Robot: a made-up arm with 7 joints.
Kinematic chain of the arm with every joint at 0, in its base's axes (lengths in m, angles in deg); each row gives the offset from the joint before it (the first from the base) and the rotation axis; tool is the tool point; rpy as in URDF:
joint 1: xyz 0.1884 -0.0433 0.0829 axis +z
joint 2: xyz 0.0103 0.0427 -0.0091 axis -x
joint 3: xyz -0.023 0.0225 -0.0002 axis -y
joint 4: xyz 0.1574 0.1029 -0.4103 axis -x
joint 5: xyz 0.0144 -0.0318 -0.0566 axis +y
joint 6: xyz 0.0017 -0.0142 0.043 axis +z
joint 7: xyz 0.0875 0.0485 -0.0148 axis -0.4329 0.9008 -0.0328
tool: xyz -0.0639 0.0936 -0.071 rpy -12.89 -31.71 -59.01
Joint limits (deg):
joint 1: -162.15..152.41
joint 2: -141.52..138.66
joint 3: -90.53..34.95
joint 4: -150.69..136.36
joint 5: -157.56..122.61
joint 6: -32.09..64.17
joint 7: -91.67..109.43
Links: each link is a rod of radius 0.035 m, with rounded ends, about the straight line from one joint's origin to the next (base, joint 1, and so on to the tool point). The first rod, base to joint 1, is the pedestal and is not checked.
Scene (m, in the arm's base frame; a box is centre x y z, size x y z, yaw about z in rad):
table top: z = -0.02
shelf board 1: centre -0 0.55 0.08 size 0.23 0.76 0.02 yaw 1.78
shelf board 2: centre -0 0.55 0.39 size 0.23 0.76 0.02 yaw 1.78
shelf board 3: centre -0 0.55 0.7 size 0.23 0.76 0.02 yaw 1.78
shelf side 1: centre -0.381 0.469 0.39 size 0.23 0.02 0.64 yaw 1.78
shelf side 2: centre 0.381 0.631 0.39 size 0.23 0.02 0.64 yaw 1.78
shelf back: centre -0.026 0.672 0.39 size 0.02 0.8 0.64 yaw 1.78
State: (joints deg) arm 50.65 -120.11 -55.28 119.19 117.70 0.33 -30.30
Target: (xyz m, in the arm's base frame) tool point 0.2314 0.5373 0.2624
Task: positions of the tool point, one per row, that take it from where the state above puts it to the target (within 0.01 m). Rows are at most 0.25 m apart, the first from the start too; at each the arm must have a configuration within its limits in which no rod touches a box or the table.
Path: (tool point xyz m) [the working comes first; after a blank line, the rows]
Joints at the target: -1.72 -100.98 -11.50 94.12 122.61 27.53 -51.23
Straight joint move there: clear.

1: -0.2912 0.1309 0.2678
2: -0.1933 0.3327 0.2772
3: -0.0087 0.4813 0.2747
4: 0.2314 0.5373 0.2624

